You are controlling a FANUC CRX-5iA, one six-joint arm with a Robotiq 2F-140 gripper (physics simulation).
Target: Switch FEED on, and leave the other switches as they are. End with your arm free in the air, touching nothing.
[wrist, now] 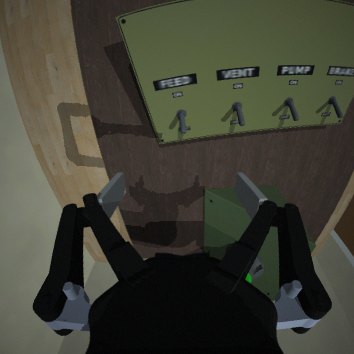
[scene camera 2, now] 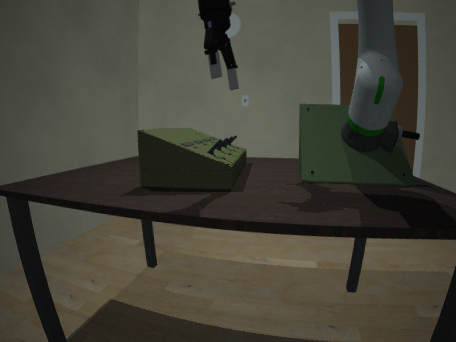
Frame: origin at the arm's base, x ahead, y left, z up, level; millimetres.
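Seen in the pictures: gripper, fingertip midpoint: [wrist: 179, 182] [scene camera 2: 226, 83]; arm's base, link origin: [scene camera 2: 362, 135].
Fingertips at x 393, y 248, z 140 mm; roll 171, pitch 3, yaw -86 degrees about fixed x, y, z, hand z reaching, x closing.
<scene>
Offsets run from my fingertips to a thing's top centre. Level surfaces: height alone.
The olive-green sloped switch box [scene camera 2: 180, 167] [wrist: 225, 40] stands on the table. In the wrist view its four labelled levers are FEED {5 mm left, 32 mm ahead, 154 mm down} [wrist: 182, 121], VENT {112 mm right, 61 mm ahead, 154 mm down} [wrist: 239, 114], PUMP {229 mm right, 89 mm ahead, 154 mm down} [wrist: 292, 109] and BRAKE {345 mm right, 117 mm ahead, 154 mm down} [wrist: 336, 107], left to right. All four levers run from below their ON marks toward the box's lower edge and look alike in position; the BRAKE label is cut off by the frame edge. In the scene view the levers jut up from the slope. My gripper [scene camera 2: 225, 83] [wrist: 179, 182] is open and empty, in the air above the box, touching nothing.
A green slanted block [scene camera 2: 325, 150] [wrist: 220, 222] stands on the dark table {281 mm down} [scene camera 2: 270, 200] [wrist: 170, 160] to the right in the scene view, partly behind the grey arm section [scene camera 2: 375, 95]. Arm shadows lie on the table. A door [scene camera 2: 347, 60] and wall are behind.
</scene>
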